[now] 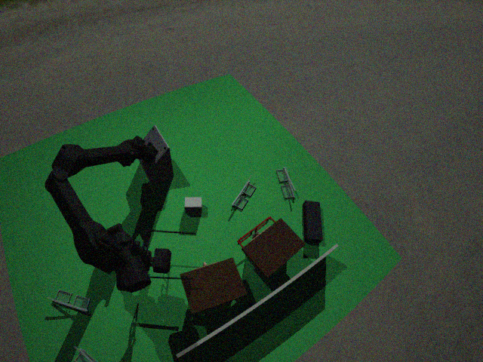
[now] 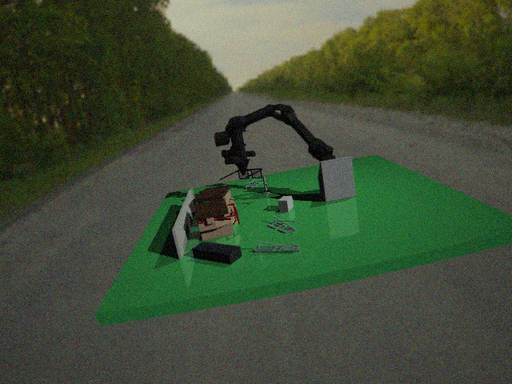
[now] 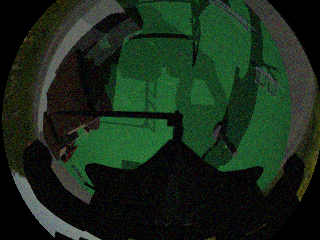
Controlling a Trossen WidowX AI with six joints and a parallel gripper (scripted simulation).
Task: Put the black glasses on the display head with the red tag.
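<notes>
Now: gripper tip 14 cm short of the display head, 14 cm to the right of it and 7 cm above it. The rest, counted from my gripper tip: white cube: 12 cm behind, 27 cm to the left, 10 cm below; then small peg: 10 cm behind, 6 cm to the right, 10 cm below; then white backboard: 29 cm ahead, 23 cm to the left, 7 cm below.
</notes>
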